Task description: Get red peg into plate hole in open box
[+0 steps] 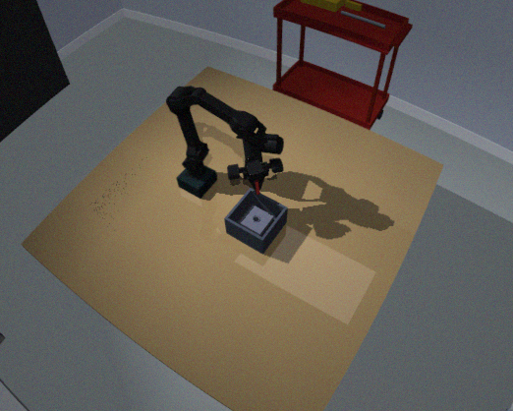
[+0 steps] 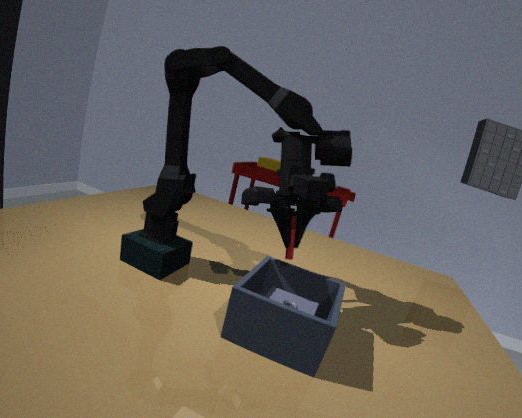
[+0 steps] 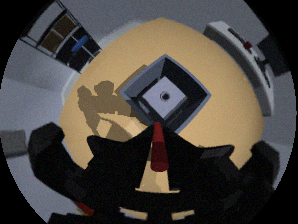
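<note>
Now: gripper tip 10 mm past the red peg, 10 mm to the right of it and 20 mm below it. Also, from my gripper tip: grey box 30 mm ahead, 70 mm to the right, 110 mm below.
</note>
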